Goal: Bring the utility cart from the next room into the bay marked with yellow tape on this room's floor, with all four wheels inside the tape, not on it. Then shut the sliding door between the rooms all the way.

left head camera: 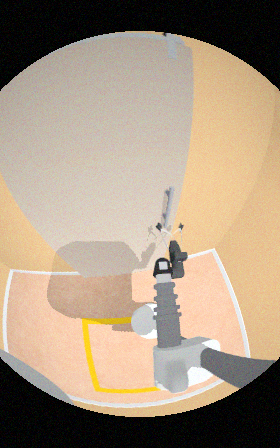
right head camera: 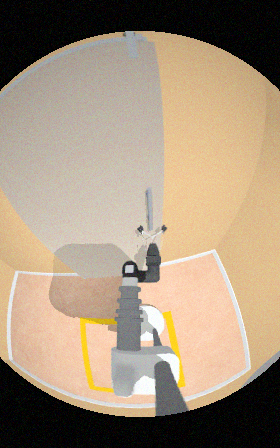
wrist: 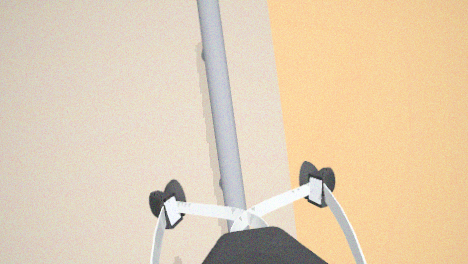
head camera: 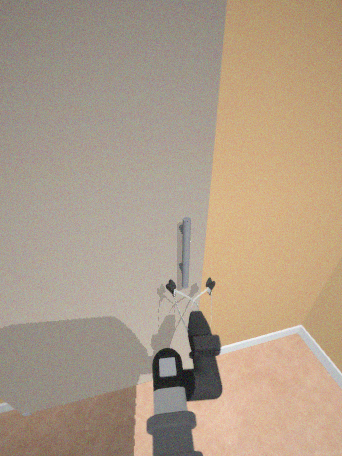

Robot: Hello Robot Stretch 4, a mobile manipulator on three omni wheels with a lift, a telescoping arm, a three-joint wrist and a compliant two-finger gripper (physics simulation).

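Pixels of known places: gripper, fingertip midpoint: (left head camera: 169,223) (right head camera: 151,225) (wrist: 241,185) (head camera: 189,280); robot's base, origin of the base link: (left head camera: 149,320) (right head camera: 144,322).
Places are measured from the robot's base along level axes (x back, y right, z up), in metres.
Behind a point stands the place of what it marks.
Note:
The grey sliding door (head camera: 100,150) {y -0.136, x -0.645, z 1.426 m} (left head camera: 110,140) {y -0.188, x -0.638, z 1.457 m} (right head camera: 90,140) {y -0.145, x -0.644, z 1.493 m} (wrist: 90,100) {y -0.075, x -0.654, z 1.114 m} fills much of the views, its right edge against the tan wall. Its upright bar handle (head camera: 186,250) {y 0.090, x -0.606, z 1.105 m} (left head camera: 170,202) {y 0.096, x -0.607, z 1.127 m} (right head camera: 149,207) {y 0.091, x -0.607, z 1.105 m} (wrist: 222,100) {y 0.093, x -0.606, z 1.087 m} is near that edge. My gripper (head camera: 190,285) {y 0.099, x -0.571, z 0.999 m} (left head camera: 170,227) {y 0.099, x -0.571, z 0.999 m} (right head camera: 152,229) {y 0.099, x -0.571, z 0.999 m} (wrist: 241,185) {y 0.099, x -0.571, z 0.999 m} is open at the handle's lower end; in the wrist view the bar passes between the spread fingers, touching neither. Yellow tape (left head camera: 89,350) {y -0.721, x 0.480, z -0.027 m} (right head camera: 175,350) {y 0.338, x 0.416, z -0.026 m} outlines the bay on the floor, partly hidden by my arm and base. The utility cart does not show in these views.
The tan wall (head camera: 270,150) {y 0.408, x -0.778, z 1.382 m} (wrist: 380,100) {y 0.392, x -0.776, z 1.064 m} continues right of the door to a corner. White skirting (head camera: 260,340) (left head camera: 232,300) {y 1.164, x 0.002, z -0.007 m} (right head camera: 234,305) {y 1.172, x 0.027, z 0.003 m} edges the pink floor (head camera: 280,400) {y 0.684, x -0.464, z -0.027 m}. The door's hanger (left head camera: 171,46) (right head camera: 132,46) shows at the top. A broad shadow covers the door's lower part and nearby floor.

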